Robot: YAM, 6 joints.
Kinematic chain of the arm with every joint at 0, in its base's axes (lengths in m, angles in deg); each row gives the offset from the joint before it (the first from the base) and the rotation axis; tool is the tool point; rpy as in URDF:
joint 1: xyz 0 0 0.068 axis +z
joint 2: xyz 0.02 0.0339 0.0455 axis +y
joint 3: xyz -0.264 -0.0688 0 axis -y
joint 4: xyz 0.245 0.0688 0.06 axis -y
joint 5: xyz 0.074 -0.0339 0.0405 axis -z
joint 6: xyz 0.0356 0 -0.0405 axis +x
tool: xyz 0 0 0 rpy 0 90 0
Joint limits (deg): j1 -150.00..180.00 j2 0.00..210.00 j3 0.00..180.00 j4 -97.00..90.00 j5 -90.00..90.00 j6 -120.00..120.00
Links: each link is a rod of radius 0.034 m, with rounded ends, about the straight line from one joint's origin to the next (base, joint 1, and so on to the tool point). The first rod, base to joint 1, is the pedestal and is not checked.
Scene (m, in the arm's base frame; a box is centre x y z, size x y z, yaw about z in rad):
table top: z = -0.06
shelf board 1: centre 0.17 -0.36 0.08 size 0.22 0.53 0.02 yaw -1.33
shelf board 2: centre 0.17 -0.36 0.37 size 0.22 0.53 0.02 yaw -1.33
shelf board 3: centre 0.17 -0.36 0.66 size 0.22 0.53 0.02 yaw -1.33
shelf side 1: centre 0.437 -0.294 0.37 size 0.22 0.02 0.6 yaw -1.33
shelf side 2: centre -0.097 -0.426 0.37 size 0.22 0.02 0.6 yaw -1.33
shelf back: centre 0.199 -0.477 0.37 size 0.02 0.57 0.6 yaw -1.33
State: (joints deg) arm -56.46 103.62 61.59 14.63 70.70 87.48
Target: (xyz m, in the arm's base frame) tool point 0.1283 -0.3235 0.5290
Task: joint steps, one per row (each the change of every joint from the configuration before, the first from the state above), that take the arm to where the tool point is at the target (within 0.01 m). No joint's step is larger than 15 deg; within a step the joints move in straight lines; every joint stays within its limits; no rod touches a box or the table.
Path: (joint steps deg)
1: 6.02 -12.00 -9.48 -3.69 3.14 0.00
2: 6.01 -12.00 -9.47 -3.69 3.14 0.00
3: 6.02 -11.99 -9.48 -3.69 3.13 0.00
4: 6.02 -12.00 -9.47 -3.69 3.14 0.00
5: -3.84 0.71 13.58 4.44 -3.26 0.00
6: -3.84 0.71 13.58 4.44 -3.26 0.00
7: -3.84 0.72 13.58 4.44 -3.25 0.00
8: -3.84 0.71 13.58 4.44 -3.26 0.00
9: -5.12 12.05 8.95 1.92 -2.24 0.00
10: -5.12 12.04 8.95 1.93 -2.24 0.00
11: -5.12 12.05 8.95 1.92 -2.24 0.00

